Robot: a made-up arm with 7 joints.
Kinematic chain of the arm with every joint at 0, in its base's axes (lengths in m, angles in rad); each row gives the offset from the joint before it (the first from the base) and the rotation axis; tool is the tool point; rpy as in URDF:
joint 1: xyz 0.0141 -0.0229 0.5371 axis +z
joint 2: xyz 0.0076 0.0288 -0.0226 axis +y
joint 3: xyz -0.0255 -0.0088 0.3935 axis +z
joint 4: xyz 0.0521 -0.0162 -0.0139 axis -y
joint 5: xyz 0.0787 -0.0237 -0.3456 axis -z
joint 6: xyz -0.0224 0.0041 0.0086 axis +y
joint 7: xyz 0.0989 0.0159 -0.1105 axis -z
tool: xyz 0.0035 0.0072 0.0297 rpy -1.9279 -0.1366 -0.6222
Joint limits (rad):
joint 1: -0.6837..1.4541
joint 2: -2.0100..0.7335
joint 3: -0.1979..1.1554
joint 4: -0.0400..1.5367
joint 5: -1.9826..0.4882
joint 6: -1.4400..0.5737
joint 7: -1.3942..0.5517
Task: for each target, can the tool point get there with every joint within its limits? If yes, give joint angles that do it. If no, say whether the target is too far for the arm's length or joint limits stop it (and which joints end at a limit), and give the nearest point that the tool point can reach.
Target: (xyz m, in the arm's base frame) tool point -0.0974 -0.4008 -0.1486
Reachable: no: joint limits stop it (at a limit: joint 1, joint 2, joint 3, joint 5, joint 7) | nearest point 0.1438 -0.2310 0.3158 | short by 0.550 m
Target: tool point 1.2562 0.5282 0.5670
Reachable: no: too far | nearest point 0.6577 0.2627 0.5943 | short by 0.655 m
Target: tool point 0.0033 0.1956 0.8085
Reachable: yes | joints -0.1682 -1.1653 0.4854 0.4947 -0.6296 -0.8192 -0.6225
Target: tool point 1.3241 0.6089 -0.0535
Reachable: no: too far | nearest point 0.6179 0.2683 0.5032 | short by 0.962 m
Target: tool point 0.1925 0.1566 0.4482
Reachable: yes | joints -0.1834 0.3182 0.9407 0.1101 0.2279 0.0245 -0.3661
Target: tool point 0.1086 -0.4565 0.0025
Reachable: no: joint limits stop it (at a limit: joint 1, joint 2, joint 3, joint 5, joint 7) | nearest point 0.2112 -0.3021 0.3178 | short by 0.366 m
